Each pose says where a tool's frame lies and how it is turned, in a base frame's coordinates. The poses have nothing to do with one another.
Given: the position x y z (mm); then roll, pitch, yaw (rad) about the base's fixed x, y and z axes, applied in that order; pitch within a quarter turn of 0, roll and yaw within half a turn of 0.
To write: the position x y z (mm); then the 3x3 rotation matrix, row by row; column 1 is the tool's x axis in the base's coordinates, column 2 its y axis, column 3 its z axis. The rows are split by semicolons. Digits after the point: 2 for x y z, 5 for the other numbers.
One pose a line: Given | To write
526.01, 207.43, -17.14, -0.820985, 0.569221, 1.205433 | 526.01, 207.43, -17.14; 0.30095, -0.77744, -0.55228; 0.78672, -0.12490, 0.60454; -0.53898, -0.61643, 0.57404
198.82, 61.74, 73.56, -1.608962, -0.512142, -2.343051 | 198.82, 61.74, 73.56; -0.60823, -0.36901, 0.70277; -0.62443, -0.32416, -0.71064; 0.49005, -0.87106, -0.03326
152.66, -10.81, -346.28, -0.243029, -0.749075, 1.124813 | 152.66, -10.81, -346.28; 0.31588, -0.80499, -0.50220; 0.66069, 0.56651, -0.49250; 0.68096, -0.17623, 0.71080
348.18, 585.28, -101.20, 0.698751, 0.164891, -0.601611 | 348.18, 585.28, -101.20; 0.81324, 0.52038, -0.26046; -0.55829, 0.57146, -0.60145; -0.16414, 0.63454, 0.75526
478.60, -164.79, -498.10, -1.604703, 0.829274, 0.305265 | 478.60, -164.79, -498.10; 0.64419, -0.69275, -0.32422; 0.20299, -0.25384, 0.94571; -0.73744, -0.67502, -0.02290
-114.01, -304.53, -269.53, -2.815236, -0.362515, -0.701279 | -114.01, -304.53, -269.53; 0.71436, -0.52428, 0.46349; -0.60326, -0.79704, 0.02821; 0.35463, -0.29976, -0.88566
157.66, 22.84, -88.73, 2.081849, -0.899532, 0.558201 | 157.66, 22.84, -88.73; 0.52757, -0.32026, 0.78683; 0.32944, -0.77661, -0.53698; 0.78304, 0.54251, -0.30421
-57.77, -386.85, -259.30, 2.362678, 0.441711, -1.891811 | -57.77, -386.85, -259.30; -0.28525, -0.77008, -0.57063; -0.85784, -0.06042, 0.51035; -0.42749, 0.63508, -0.64337
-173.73, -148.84, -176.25, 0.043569, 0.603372, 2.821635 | -173.73, -148.84, -176.25; -0.78164, -0.33769, -0.52441; 0.25899, -0.94057, 0.21964; -0.56742, 0.03586, 0.82265
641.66, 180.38, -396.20, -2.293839, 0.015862, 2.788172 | 641.66, 180.38, -396.20; -0.93808, 0.24017, -0.24966; 0.34607, 0.61666, -0.70709; -0.01586, -0.74970, -0.66159
